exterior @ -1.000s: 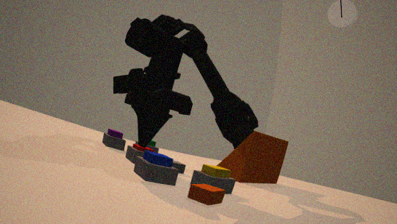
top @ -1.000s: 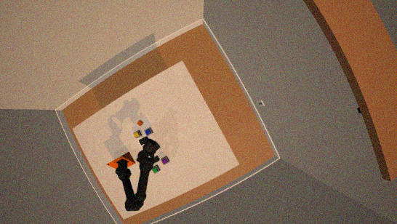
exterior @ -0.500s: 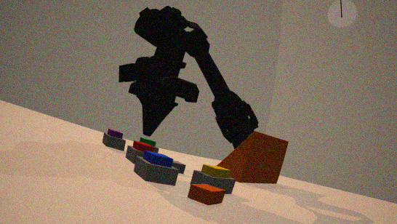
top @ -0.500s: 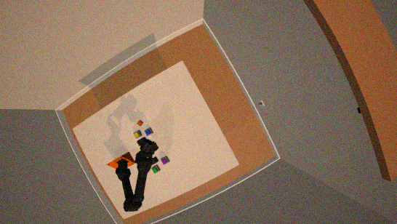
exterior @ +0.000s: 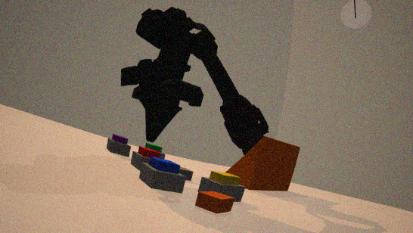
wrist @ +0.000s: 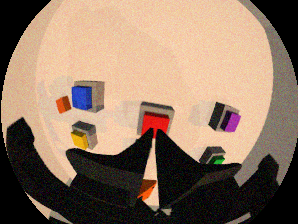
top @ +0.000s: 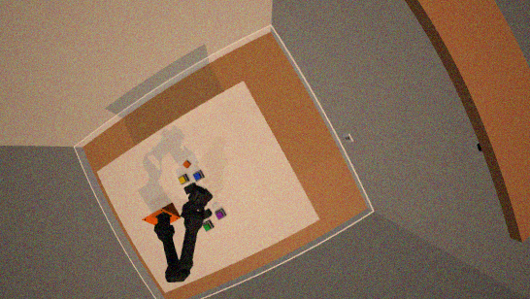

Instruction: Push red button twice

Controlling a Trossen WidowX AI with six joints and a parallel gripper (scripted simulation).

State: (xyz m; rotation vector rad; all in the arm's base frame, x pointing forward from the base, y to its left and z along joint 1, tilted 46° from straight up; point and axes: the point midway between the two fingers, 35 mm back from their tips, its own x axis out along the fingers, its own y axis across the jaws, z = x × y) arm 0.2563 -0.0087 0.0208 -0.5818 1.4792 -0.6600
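My gripper tip is now 20 mm above the red button. The rest, counted from my gripper tip: purple button 130 mm to the right, 20 mm below, 20 mm ahead; then blue button 110 mm to the left, 20 mm below, 20 mm ahead; then yellow button 140 mm to the left, 60 mm behind, 20 mm below.
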